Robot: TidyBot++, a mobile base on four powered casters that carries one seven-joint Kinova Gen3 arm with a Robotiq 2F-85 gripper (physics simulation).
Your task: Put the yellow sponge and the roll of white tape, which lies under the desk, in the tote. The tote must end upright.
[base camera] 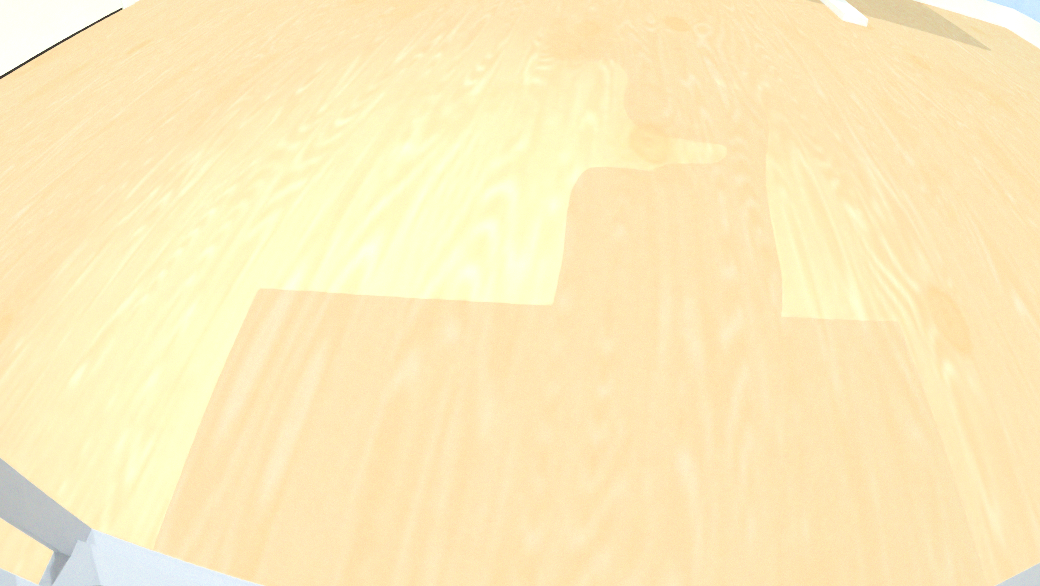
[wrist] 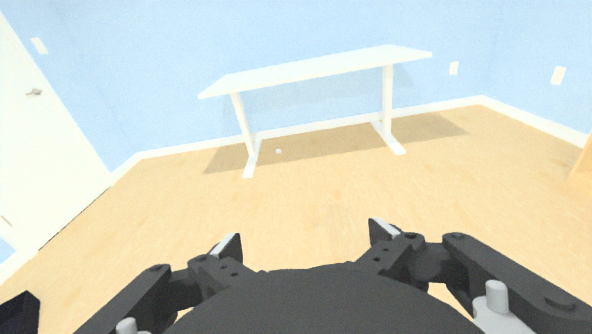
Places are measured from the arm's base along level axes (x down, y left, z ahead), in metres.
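Where they show: gripper, fingertip midpoint: [wrist: 305, 239].
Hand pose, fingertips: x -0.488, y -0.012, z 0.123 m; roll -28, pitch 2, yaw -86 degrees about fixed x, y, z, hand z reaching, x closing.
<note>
Each offset is from my fingertips to the top centre of the thing. "spot": to the spot under its first point. Level surfaces: height alone.
The roll of white tape [wrist: 278, 151] shows as a small white thing on the floor under the white desk @(dx +0.164 m) [wrist: 320, 69], just right of the desk's left foot. The black tote @(spot: dz +0.651, dx +0.878, dy +1.554 m) [wrist: 20, 312] shows in part at the lower left edge of the wrist view, on the floor; its inside is mostly out of sight. The yellow sponge does not show in either view. My gripper [wrist: 305, 239] is open, with bare floor showing between its fingertips, well short of the desk and apart from the tote.
The desk's left foot [wrist: 251, 166] [base camera: 845, 10] and right foot [wrist: 391, 140] stand on the floor near the blue wall. A white door [wrist: 45, 150] is at the left. Part of a light wooden piece @(spot: dz +0.840, dx +0.764, dy -1.489 m) [wrist: 583, 165] shows at the right edge of the wrist view.
</note>
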